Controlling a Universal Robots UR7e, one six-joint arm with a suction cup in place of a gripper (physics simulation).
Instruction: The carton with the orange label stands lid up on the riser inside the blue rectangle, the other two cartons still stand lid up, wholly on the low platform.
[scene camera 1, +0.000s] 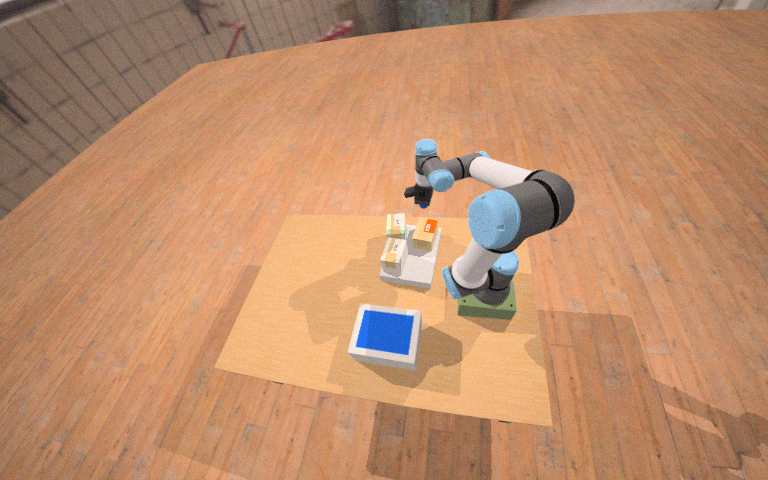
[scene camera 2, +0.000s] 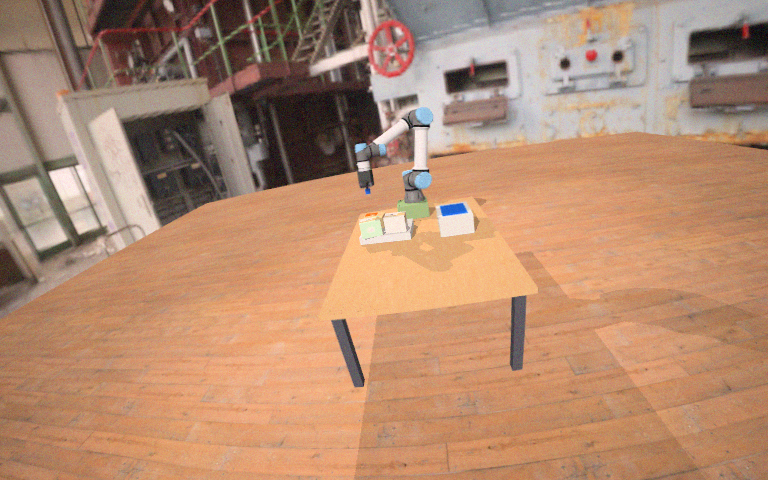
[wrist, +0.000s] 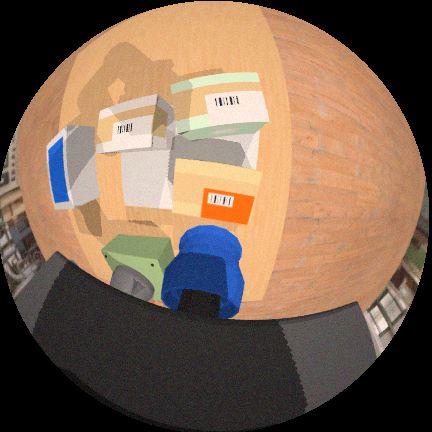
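Note:
The carton with the orange label (scene camera 1: 423, 236) (scene camera 2: 370, 214) (wrist: 215, 179) stands lid up on the low platform (scene camera 1: 416, 272) (scene camera 2: 386, 239) (wrist: 145, 176). A green-and-tan carton (scene camera 1: 395, 225) (scene camera 2: 371, 229) (wrist: 235, 109) and a white-and-tan carton (scene camera 1: 393, 258) (scene camera 2: 395, 224) (wrist: 132, 132) also stand there, lid up; the platform's edge under them is partly hidden. The white riser (scene camera 1: 384, 361) (scene camera 2: 455, 225) (wrist: 82, 170) stands apart, its blue rectangle (scene camera 1: 387, 332) (scene camera 2: 453, 209) (wrist: 58, 170) bare. My suction gripper (scene camera 1: 423, 206) (scene camera 2: 367, 191) (wrist: 210, 236) is open and holds nothing, above the orange-label carton's end of the platform, with a gap below the cup.
The arm's green base block (scene camera 1: 487, 306) (scene camera 2: 413, 208) (wrist: 142, 252) stands on the table (scene camera 1: 271, 339) (scene camera 2: 430, 288), beside the platform and the riser. The orange-label carton stands on the base side of the platform. The arm's shadow falls across the table.

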